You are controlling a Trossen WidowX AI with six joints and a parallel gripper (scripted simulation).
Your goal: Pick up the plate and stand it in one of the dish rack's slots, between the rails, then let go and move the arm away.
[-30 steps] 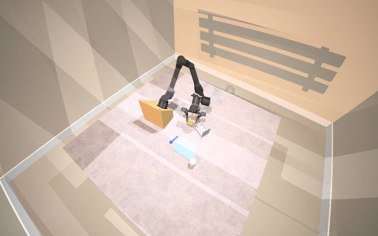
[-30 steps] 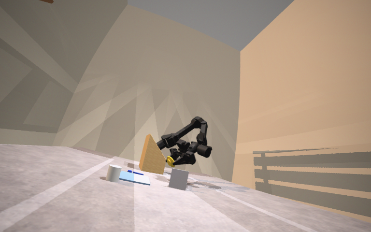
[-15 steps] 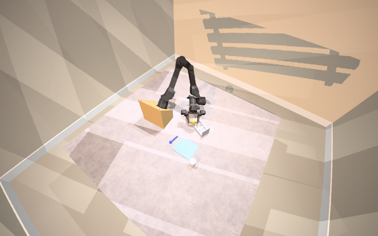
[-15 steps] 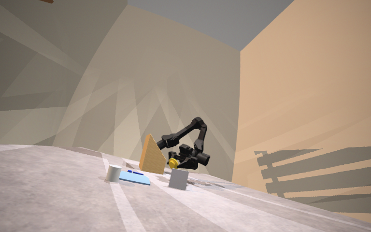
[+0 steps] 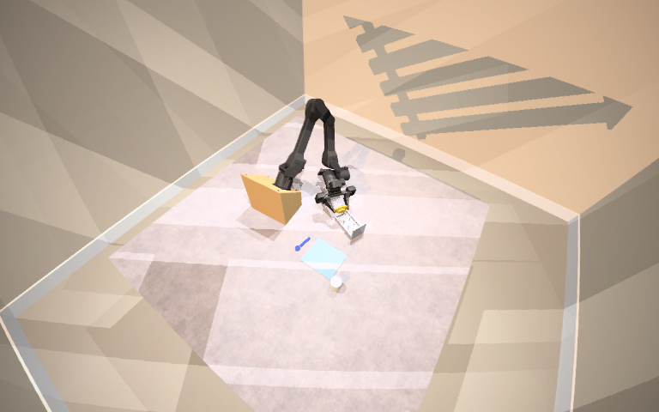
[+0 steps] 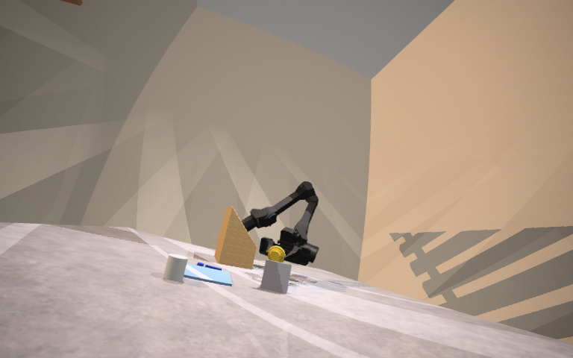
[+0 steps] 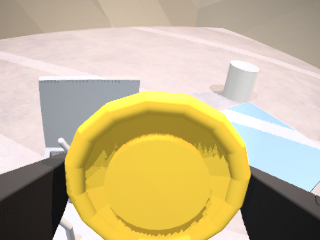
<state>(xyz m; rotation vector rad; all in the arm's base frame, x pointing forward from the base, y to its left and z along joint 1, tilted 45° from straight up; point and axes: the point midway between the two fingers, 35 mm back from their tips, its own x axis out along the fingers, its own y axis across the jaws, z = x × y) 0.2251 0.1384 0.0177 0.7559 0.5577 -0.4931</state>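
The grey dish rack is 40 mm ahead of my gripper tip, 10 mm to the left of it and 60 mm below it. Also, from my gripper tip: yellow plate 10 mm behind; blue spoon 80 mm behind, 200 mm to the right, 80 mm below; cream cup 140 mm ahead, 270 mm to the right, 60 mm below.
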